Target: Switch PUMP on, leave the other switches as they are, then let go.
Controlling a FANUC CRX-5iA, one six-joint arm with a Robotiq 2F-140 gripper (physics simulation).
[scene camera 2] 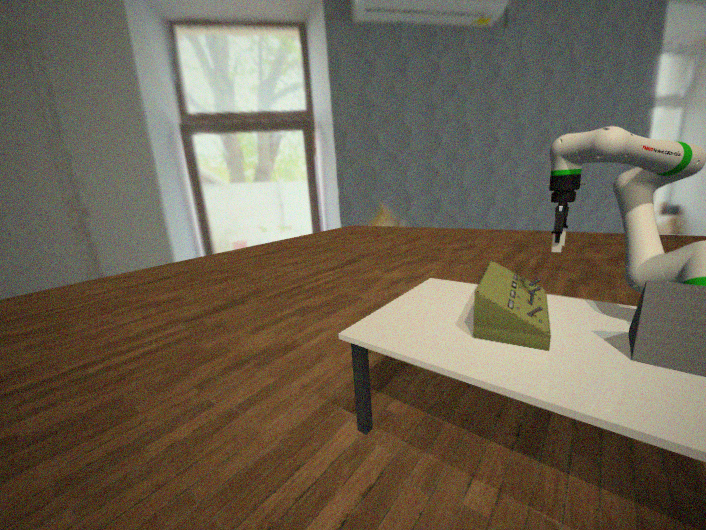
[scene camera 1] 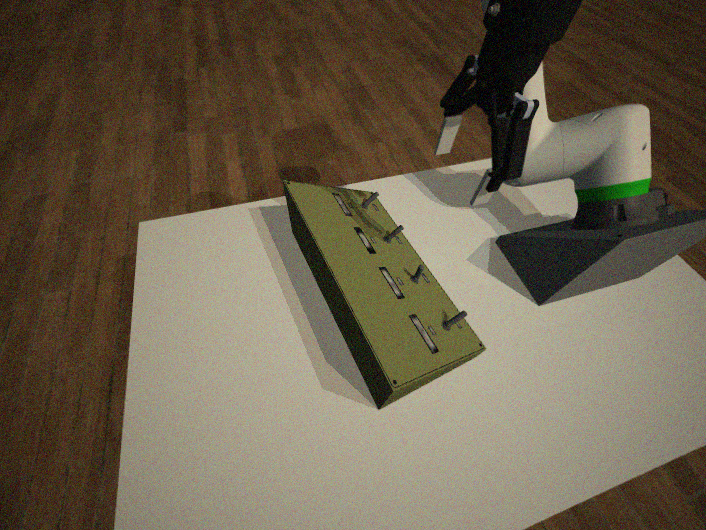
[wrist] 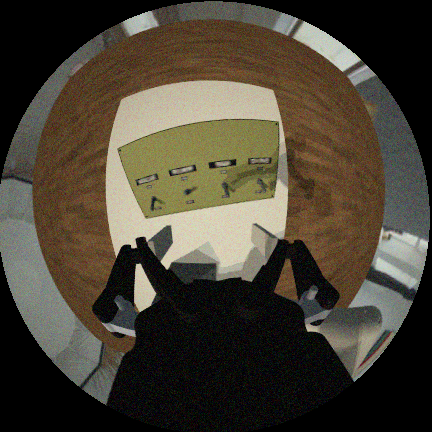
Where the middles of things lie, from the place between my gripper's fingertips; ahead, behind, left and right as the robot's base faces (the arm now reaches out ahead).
Labels:
My hand is 15 cm short of the olive sloped switch panel point(scene camera 1: 395, 325), 2 cm to the right of it and 23 cm above it.

